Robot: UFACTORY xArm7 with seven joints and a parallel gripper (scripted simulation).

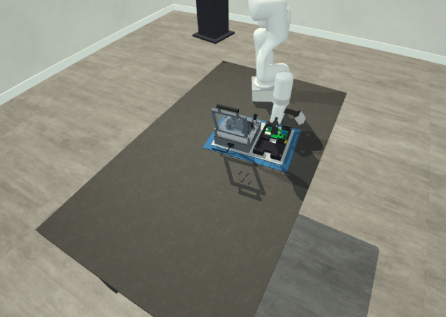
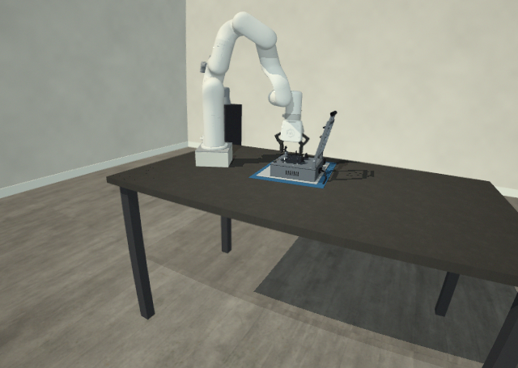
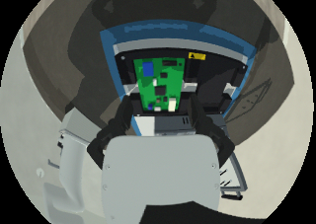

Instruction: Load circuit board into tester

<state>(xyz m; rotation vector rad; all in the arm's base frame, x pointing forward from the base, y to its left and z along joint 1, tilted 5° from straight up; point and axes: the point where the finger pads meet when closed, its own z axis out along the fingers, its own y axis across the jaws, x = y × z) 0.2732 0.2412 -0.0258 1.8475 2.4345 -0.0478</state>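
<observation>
My gripper is now 4 cm above the green circuit board. Also, from my hand: tester plate (14 cm to the right, 11 cm ahead, 1 cm above); tester (12 cm ahead, 10 cm to the right, 6 cm above); latch hook (11 cm to the right, 3 cm ahead, 3 cm above).
</observation>
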